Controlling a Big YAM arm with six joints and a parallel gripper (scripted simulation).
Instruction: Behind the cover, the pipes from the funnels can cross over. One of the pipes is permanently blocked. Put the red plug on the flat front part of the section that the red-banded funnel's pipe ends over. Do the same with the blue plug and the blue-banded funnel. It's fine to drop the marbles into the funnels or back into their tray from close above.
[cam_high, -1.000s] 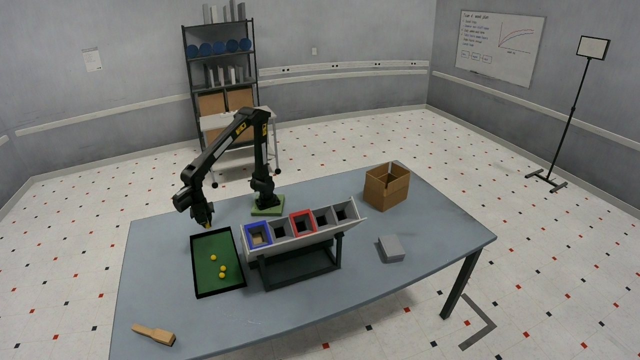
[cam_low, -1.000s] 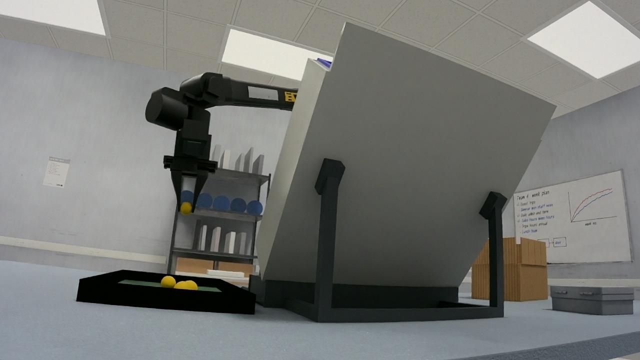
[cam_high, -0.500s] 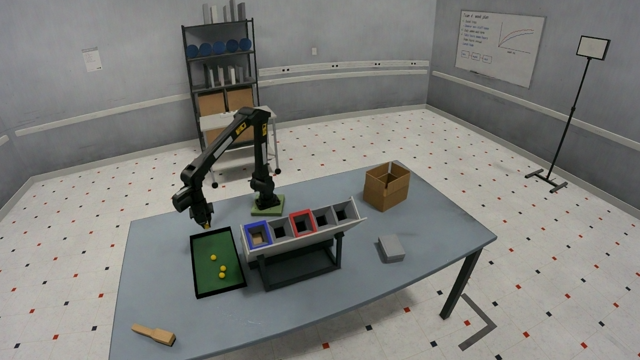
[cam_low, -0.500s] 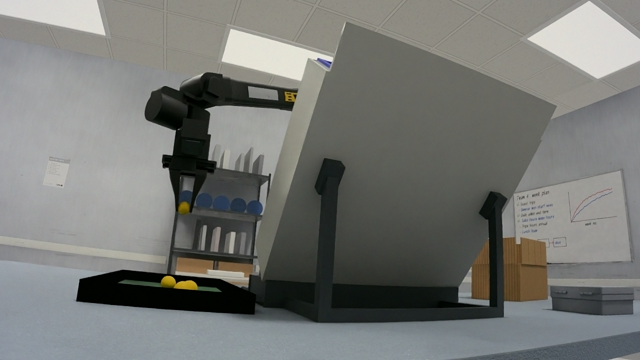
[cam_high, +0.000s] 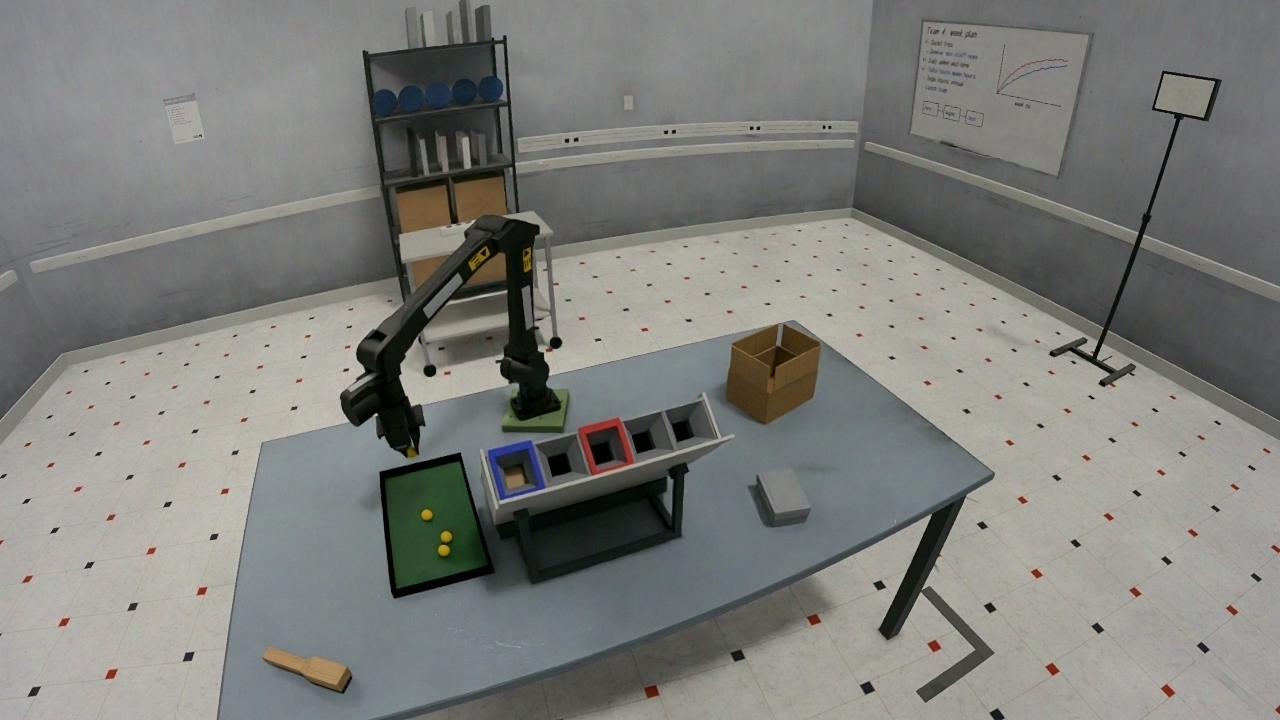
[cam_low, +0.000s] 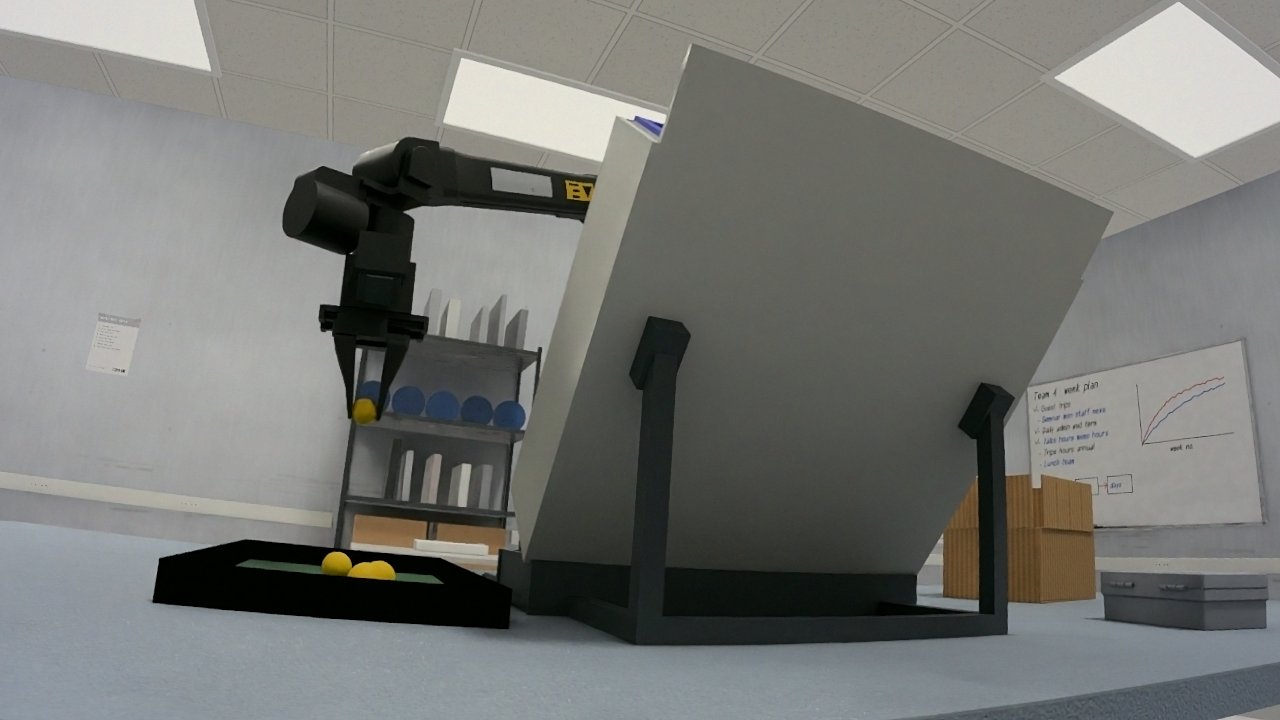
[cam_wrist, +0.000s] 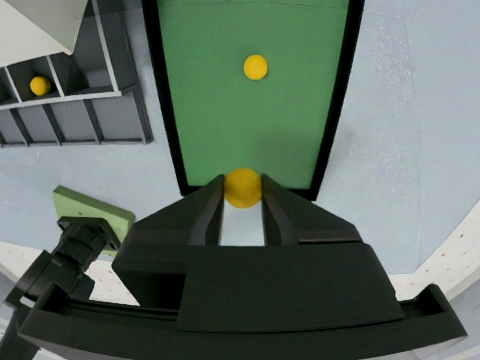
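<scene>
My hand is 34 cm short of the blue band, 16 cm to the right of it and 16 cm below it. The rest, counted from my hand: cover: 20 cm ahead, 32 cm to the left, 5 cm above; then green tray: 6 cm ahead, 15 cm below; then red band: 34 cm ahead, 31 cm to the left, 16 cm above.
</scene>
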